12 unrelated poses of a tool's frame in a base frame.
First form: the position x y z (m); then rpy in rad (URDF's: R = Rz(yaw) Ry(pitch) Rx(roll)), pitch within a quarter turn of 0, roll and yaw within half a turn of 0.
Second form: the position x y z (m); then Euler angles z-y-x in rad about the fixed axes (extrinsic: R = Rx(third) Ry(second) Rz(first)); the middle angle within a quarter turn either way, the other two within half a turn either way. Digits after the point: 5 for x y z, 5 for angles.
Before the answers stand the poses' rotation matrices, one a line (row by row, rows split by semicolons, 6 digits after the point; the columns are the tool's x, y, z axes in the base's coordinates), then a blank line. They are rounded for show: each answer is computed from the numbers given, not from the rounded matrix.
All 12 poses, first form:
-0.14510, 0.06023, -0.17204, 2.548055, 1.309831, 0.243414
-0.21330, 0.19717, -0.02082, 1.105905, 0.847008, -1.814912
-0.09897, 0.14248, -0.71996, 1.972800, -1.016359, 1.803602
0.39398, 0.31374, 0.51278, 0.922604, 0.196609, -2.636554
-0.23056, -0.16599, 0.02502, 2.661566, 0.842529, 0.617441
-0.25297, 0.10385, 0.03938, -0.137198, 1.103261, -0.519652
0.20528, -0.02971, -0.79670, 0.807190, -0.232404, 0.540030
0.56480, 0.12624, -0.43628, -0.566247, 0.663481, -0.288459
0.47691, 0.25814, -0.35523, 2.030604, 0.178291, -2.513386
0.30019, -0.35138, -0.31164, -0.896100, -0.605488, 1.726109
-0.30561, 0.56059, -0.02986, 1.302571, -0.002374, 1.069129
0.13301, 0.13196, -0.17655, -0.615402, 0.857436, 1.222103
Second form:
0.250407 0.724226 -0.642489; 0.062186 -0.674294 -0.735840; -0.966141 0.144306 -0.213885
-0.160059 0.273149 -0.948562; -0.642594 -0.758281 -0.109925; -0.749302 0.591946 0.296894
-0.121460 0.561218 0.818707; 0.512263 -0.671043 0.535993; 0.850197 0.484495 -0.205986
-0.858296 0.155834 -0.488922; -0.474520 -0.603718 0.640590; -0.195345 0.781819 0.592115
0.542687 0.794539 -0.272393; 0.385336 -0.523673 -0.759791; -0.746329 0.307366 -0.590356
0.391193 0.385938 0.835476; -0.223802 0.920463 -0.320407; -0.892682 -0.061640 0.446452
0.834635 -0.498252 0.234797; 0.500339 0.507581 -0.701443; 0.230318 0.702927 0.672940
0.755302 -0.076666 0.650878; -0.224125 0.903040 0.366451; -0.615863 -0.422658 0.664885
-0.796257 -0.389391 -0.462979; -0.578379 0.265650 0.771303; -0.177348 0.881932 -0.436741
-0.127189 -0.685894 -0.716500; 0.812328 0.342480 -0.472050; 0.569163 -0.642072 0.513611
0.480887 -0.233466 0.845128; 0.876780 0.125438 -0.464244; 0.002374 0.964240 0.265020
0.223582 -0.916550 -0.331584; 0.614998 -0.131267 0.777526; -0.756167 -0.377764 0.534327

-0.14510, 0.06023, -0.17204, -1.23791, -0.69774, 1.85367
-0.21330, 0.19717, -0.02082, -2.10084, -1.24866, 0.35460
-0.09897, 0.14248, -0.71996, -1.78393, 0.95916, -1.93770
0.39398, 0.31374, 0.51278, -2.96199, -0.51085, -0.82470
-0.23056, -0.16599, 0.02502, -0.97156, -0.27588, 2.23135
-0.25297, 0.10385, 0.03938, -0.77864, 0.98900, 0.62249
0.20528, -0.02971, -0.79670, 0.53819, 0.23701, 0.80613
0.56480, 0.12624, -0.43628, 0.10116, 0.70874, -0.50372
0.47691, 0.25814, -0.35523, 2.68676, -0.48135, -2.08602
0.30019, -0.35138, -0.31164, 1.75415, -0.79877, 0.74326
-0.30561, 0.56059, -0.02986, 0.45197, 1.00680, 1.05208
0.13301, 0.13196, -0.17655, 1.33153, -0.33798, -0.96870

